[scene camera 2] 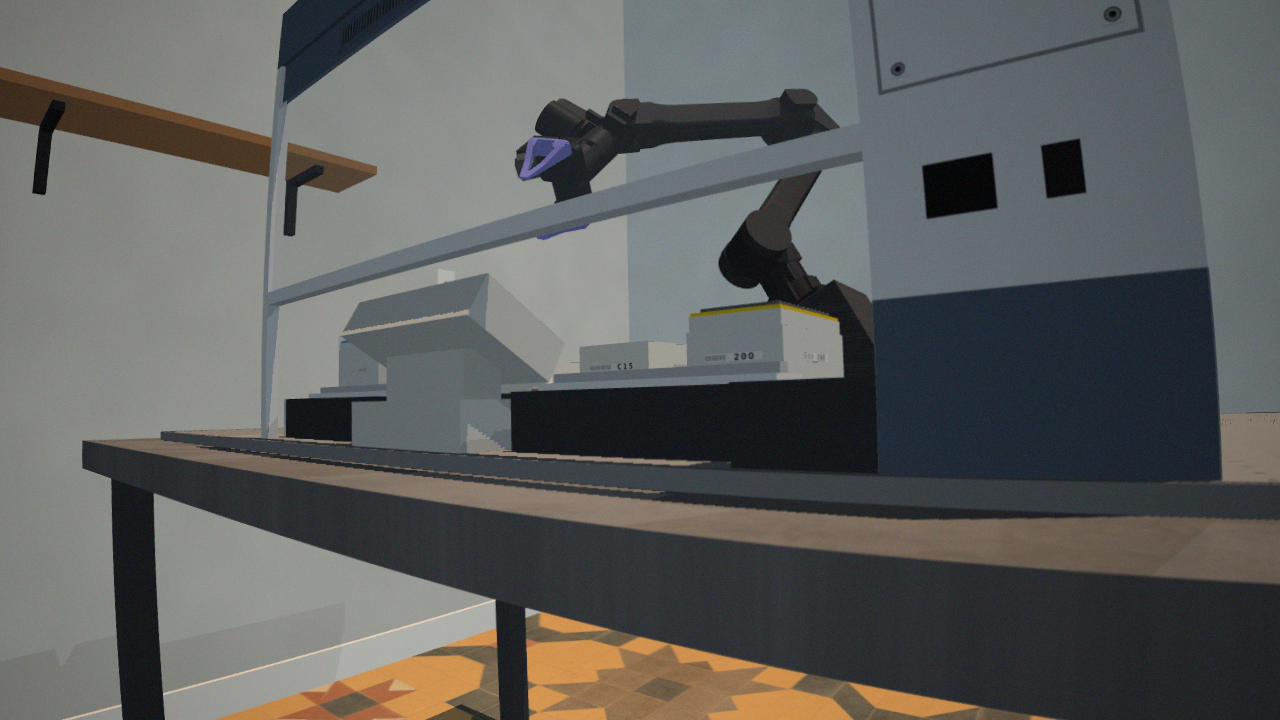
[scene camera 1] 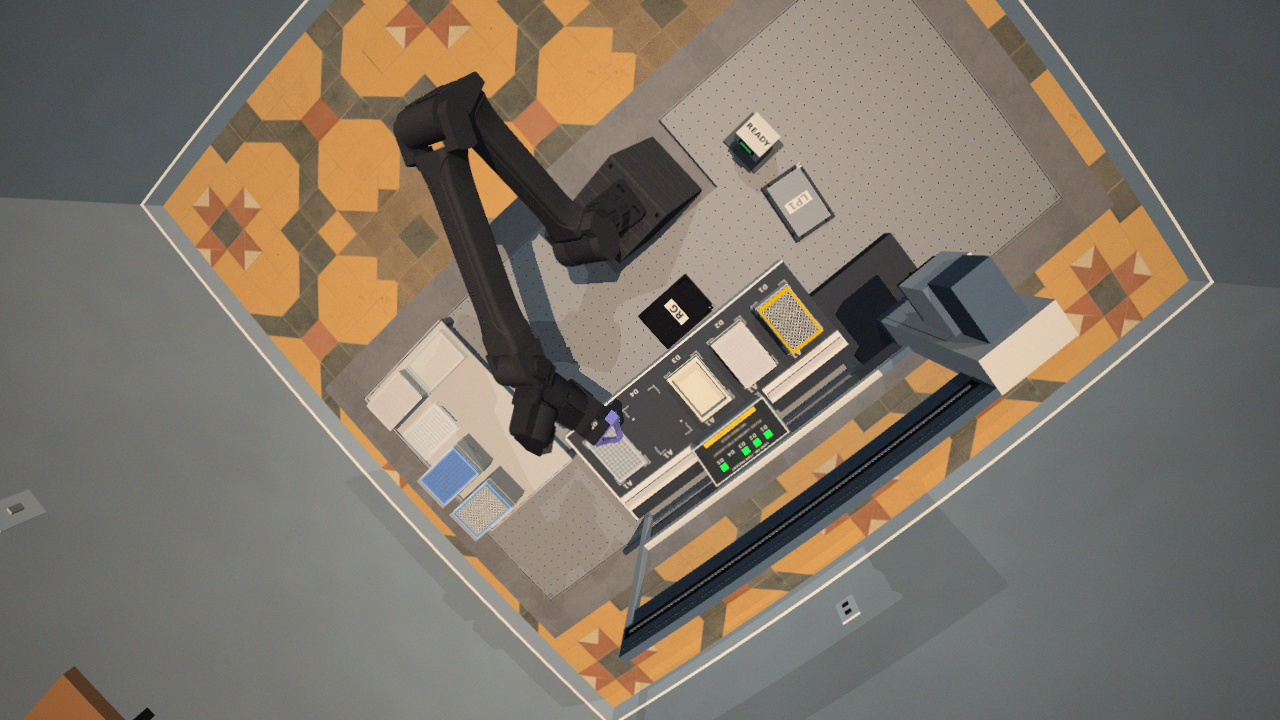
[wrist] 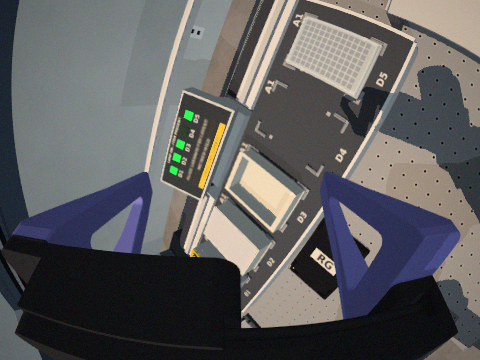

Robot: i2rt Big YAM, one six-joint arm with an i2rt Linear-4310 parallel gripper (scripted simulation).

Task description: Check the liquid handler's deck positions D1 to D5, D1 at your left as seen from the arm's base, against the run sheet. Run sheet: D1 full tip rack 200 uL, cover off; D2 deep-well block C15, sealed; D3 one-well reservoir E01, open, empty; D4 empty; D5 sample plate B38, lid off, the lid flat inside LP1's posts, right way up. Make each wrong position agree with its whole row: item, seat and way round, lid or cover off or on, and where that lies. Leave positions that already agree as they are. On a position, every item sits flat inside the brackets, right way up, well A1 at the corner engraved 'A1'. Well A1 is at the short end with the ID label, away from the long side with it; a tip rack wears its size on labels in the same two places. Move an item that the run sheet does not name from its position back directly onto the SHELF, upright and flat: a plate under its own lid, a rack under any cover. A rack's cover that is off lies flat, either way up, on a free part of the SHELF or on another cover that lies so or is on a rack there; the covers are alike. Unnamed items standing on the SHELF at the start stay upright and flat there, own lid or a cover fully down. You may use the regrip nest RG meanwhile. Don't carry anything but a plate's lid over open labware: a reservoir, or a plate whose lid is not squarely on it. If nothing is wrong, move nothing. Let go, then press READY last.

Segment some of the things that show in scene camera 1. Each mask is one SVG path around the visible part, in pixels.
My gripper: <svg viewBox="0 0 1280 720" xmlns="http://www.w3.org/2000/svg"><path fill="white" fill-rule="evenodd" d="M568 380L570 389L567 398L563 404L553 409L558 410L566 403L569 403L584 413L585 416L574 431L593 446L598 447L608 443L619 443L623 438L619 415L611 410L606 418L601 419L592 430L591 423L597 415L601 416L606 407L575 380ZM613 426L617 436L604 437Z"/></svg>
A yellow-rimmed tip rack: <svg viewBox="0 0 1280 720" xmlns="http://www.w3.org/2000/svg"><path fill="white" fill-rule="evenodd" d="M782 283L753 308L786 349L794 355L823 332L823 329L786 283Z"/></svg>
A cream reservoir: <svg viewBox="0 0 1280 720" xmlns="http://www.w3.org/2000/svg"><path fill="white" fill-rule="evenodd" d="M695 354L668 375L667 381L699 419L705 421L731 401L732 396L699 356Z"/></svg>
